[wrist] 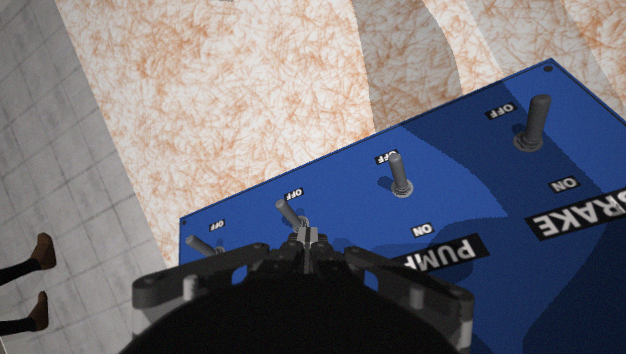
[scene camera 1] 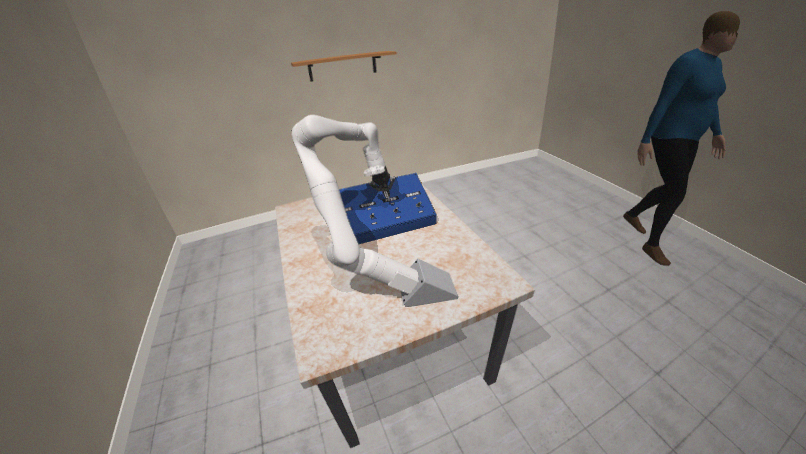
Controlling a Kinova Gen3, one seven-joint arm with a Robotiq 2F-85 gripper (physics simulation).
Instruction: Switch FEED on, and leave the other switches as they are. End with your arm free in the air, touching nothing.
Scene:
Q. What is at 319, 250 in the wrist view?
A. My gripper.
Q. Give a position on a blue switch panel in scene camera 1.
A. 360, 201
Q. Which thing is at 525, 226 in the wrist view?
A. A blue switch panel.

